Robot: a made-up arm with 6 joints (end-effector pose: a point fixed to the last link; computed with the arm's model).
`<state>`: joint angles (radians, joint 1 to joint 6).
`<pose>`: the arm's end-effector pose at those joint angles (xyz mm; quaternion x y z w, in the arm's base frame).
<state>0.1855 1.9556 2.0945 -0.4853 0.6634 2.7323</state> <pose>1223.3 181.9 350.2 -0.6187 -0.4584 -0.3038 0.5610</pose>
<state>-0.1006 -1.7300 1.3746 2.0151 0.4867 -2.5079</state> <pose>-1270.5 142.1 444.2 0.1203 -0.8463 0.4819 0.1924</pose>
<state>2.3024 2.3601 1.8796 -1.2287 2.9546 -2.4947</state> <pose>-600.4 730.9 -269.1 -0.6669 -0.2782 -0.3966 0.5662</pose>
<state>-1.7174 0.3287 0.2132 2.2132 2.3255 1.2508</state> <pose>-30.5 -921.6 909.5 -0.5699 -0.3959 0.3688 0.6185</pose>
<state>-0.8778 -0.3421 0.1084 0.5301 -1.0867 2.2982</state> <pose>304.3 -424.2 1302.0 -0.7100 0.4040 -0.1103 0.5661</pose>
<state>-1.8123 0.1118 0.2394 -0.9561 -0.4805 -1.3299</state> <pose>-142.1 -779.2 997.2 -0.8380 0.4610 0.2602 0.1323</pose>
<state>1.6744 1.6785 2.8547 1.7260 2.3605 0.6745</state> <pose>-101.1 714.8 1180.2 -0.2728 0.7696 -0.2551 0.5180</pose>
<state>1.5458 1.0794 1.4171 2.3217 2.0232 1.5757</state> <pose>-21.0 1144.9 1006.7 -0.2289 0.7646 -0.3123 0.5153</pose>
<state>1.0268 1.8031 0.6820 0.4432 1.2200 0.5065</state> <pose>503.0 653.1 -350.3 0.1457 -0.1706 0.4731 0.8519</pose>
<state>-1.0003 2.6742 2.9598 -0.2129 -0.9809 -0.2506</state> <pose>475.2 -794.2 174.5 0.4661 0.0481 -0.6985 0.5409</pose>
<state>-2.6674 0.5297 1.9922 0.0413 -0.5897 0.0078</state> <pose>-351.2 -119.5 1659.6 -0.3915 -0.4885 -0.7771 0.0660</pose>
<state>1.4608 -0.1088 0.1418 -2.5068 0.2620 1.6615</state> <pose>17.6 701.0 1129.4 0.5387 0.4041 0.2015 0.7113</pose>
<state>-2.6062 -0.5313 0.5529 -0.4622 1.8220 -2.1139</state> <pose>-102.1 -41.0 1620.9 -0.0662 -0.4101 0.2746 0.8672</pose>
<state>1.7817 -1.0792 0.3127 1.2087 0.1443 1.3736</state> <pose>143.2 -351.3 1517.0 0.0894 -0.8691 -0.1300 0.4687</pose>
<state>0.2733 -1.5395 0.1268 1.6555 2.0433 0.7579</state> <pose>-616.1 -141.5 1309.9 0.4222 0.7991 -0.2453 0.3508</pose>
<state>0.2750 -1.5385 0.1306 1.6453 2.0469 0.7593</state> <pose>-618.0 -144.0 1309.9 0.4173 0.8003 -0.2436 0.3550</pose>
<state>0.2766 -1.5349 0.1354 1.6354 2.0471 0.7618</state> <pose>-618.6 -146.2 1311.5 0.4126 0.8022 -0.2408 0.3581</pose>
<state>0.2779 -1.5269 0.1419 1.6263 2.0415 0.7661</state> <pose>-617.0 -147.6 1315.7 0.4085 0.8052 -0.2362 0.3592</pose>
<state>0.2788 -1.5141 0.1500 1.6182 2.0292 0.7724</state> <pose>-612.9 -148.2 1322.8 0.4051 0.8093 -0.2298 0.3579</pose>
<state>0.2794 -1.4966 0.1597 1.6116 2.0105 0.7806</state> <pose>-606.1 -147.9 1332.8 0.4025 0.8145 -0.2217 0.3541</pose>
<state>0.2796 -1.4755 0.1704 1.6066 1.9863 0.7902</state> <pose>-597.1 -146.6 1344.9 0.4011 0.8204 -0.2122 0.3480</pose>
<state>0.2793 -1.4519 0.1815 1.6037 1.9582 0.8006</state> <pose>-586.0 -144.5 1358.3 0.4010 0.8263 -0.2021 0.3399</pose>
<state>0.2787 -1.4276 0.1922 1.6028 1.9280 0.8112</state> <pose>-573.9 -141.7 1372.1 0.4022 0.8320 -0.1918 0.3304</pose>
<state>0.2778 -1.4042 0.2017 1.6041 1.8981 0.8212</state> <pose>-561.3 -138.4 1385.3 0.4046 0.8370 -0.1823 0.3203</pose>
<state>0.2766 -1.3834 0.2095 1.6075 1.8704 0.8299</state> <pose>-549.4 -134.9 1396.8 0.4080 0.8407 -0.1741 0.3104</pose>
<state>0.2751 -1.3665 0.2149 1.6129 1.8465 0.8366</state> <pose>-539.0 -131.3 1406.2 0.4124 0.8432 -0.1678 0.3012</pose>
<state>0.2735 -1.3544 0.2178 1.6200 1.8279 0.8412</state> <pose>-530.8 -128.0 1412.9 0.4173 0.8444 -0.1637 0.2934</pose>
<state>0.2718 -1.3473 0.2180 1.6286 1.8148 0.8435</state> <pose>-524.8 -125.0 1416.8 0.4224 0.8443 -0.1619 0.2872</pose>
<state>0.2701 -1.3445 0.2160 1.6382 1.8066 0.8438</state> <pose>-521.0 -122.4 1418.6 0.4277 0.8433 -0.1619 0.2823</pose>
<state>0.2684 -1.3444 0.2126 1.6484 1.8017 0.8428</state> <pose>-518.6 -120.0 1418.9 0.4329 0.8417 -0.1632 0.2783</pose>
